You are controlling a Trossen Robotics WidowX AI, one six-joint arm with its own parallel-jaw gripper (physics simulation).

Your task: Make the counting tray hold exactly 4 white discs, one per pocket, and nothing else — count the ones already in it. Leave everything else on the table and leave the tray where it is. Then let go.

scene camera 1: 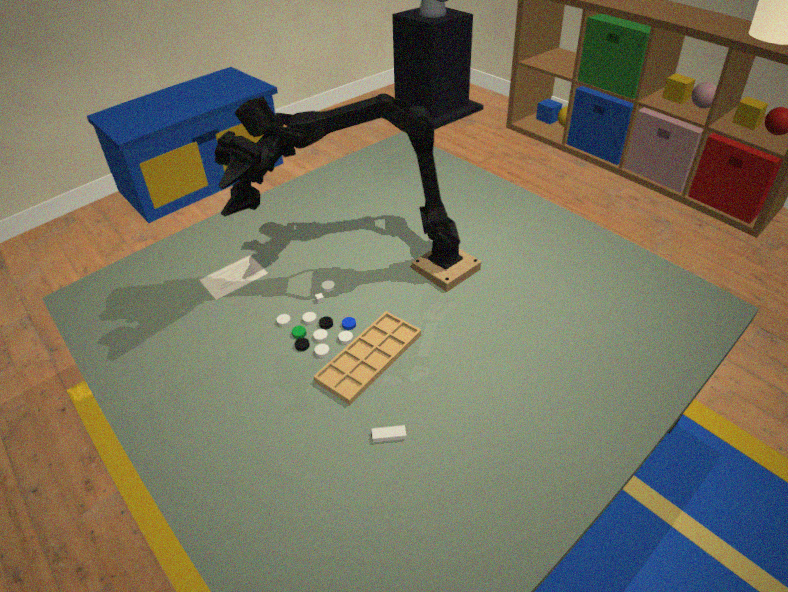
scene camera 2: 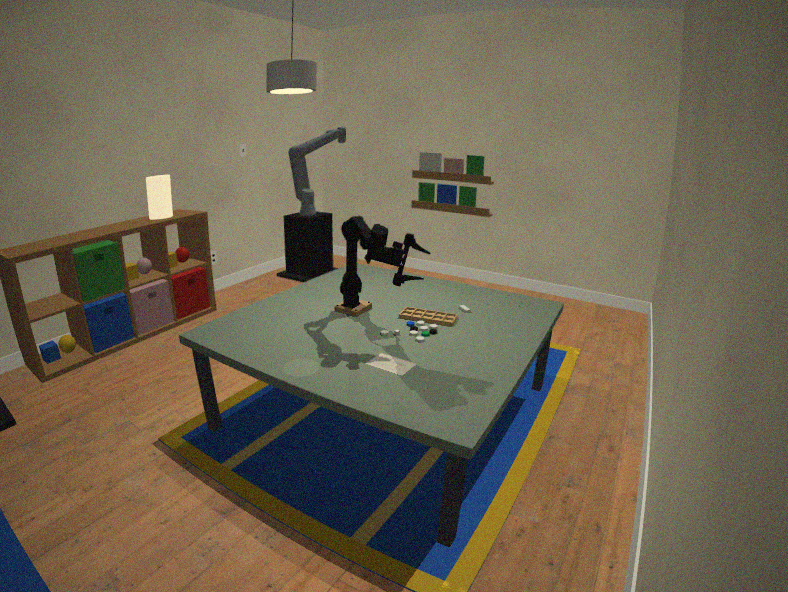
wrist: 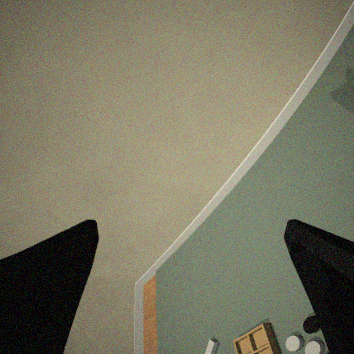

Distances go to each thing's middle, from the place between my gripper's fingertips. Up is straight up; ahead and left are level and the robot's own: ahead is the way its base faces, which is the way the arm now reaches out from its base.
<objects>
Now: hand 310 mm above the wooden counting tray point(scene camera 1: 355, 368), 280 mm to the right of it and 120 mm past it.
</objects>
